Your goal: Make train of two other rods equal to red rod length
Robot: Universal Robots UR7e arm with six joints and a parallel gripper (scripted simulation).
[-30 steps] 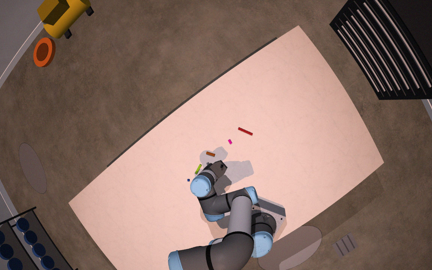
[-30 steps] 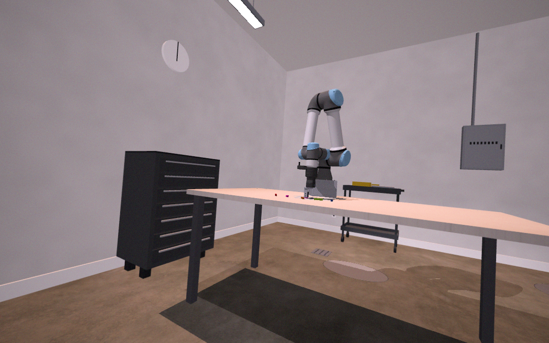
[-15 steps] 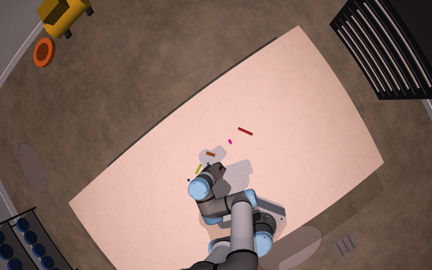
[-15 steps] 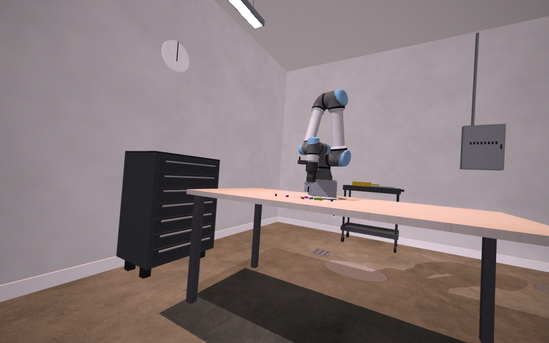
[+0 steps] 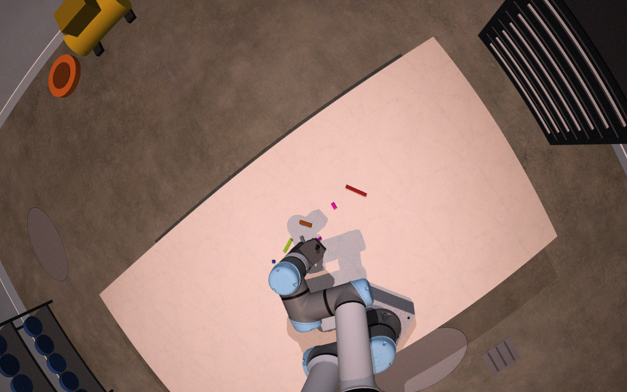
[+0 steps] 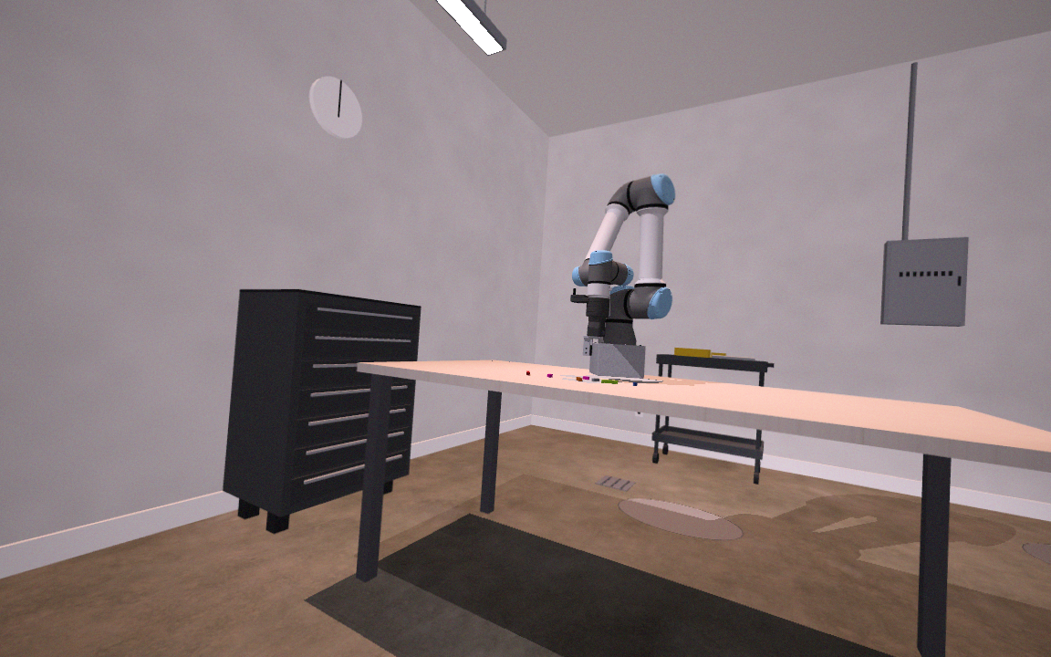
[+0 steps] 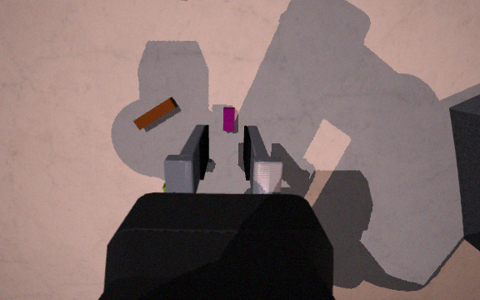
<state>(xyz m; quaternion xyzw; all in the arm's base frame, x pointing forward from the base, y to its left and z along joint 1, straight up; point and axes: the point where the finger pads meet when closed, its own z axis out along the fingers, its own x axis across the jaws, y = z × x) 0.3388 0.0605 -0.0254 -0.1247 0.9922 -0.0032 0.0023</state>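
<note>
The lime rod is 30 mm ahead of my hand, 100 mm to the left of it and 90 mm below it. From my hand the other things lie so: blue rod 170 mm to the left, 90 mm below; then orange rod 60 mm ahead, 10 mm to the left, 90 mm below; then grey rod 20 mm ahead, 50 mm to the left, 90 mm below.
</note>
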